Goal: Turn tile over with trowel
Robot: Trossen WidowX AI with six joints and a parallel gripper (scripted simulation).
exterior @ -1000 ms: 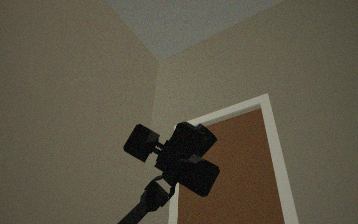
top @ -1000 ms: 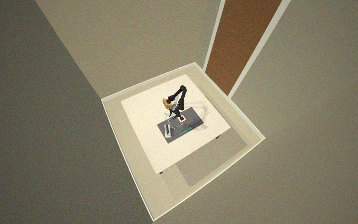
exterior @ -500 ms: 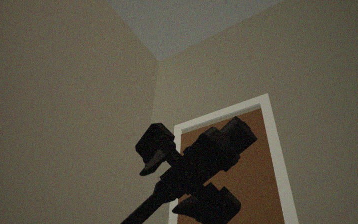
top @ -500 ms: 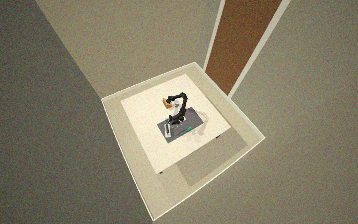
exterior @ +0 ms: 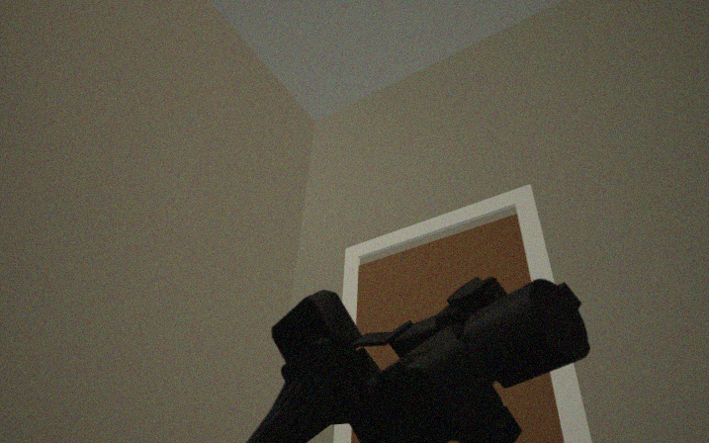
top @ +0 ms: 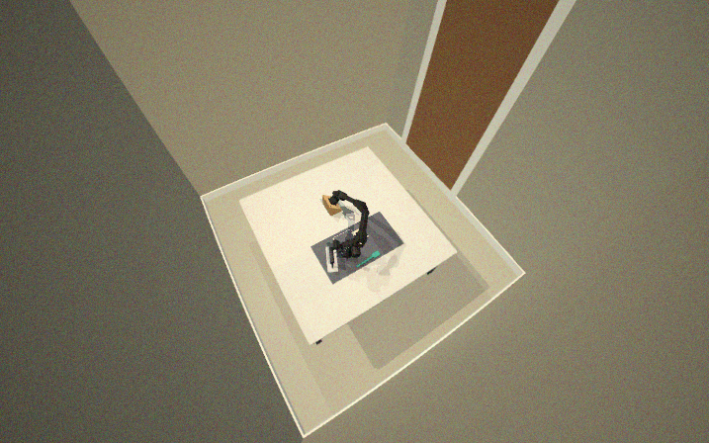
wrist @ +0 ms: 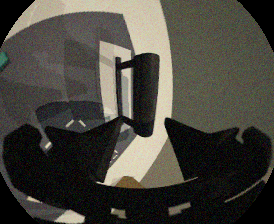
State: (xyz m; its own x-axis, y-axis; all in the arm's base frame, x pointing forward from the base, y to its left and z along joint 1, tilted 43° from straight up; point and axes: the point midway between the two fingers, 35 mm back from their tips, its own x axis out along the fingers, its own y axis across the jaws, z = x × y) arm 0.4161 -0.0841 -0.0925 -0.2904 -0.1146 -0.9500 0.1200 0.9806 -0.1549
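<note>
Right now my gripper tip is 20 mm to the left of the small trowel and 40 mm above it. The rest, counted from my gripper tip: dark grey mat 10 mm behind, 200 mm to the left, 100 mm below; tan tile 80 mm behind, 250 mm to the left, 80 mm below; green trowel 120 mm ahead, 240 mm to the left, 80 mm below.
</note>
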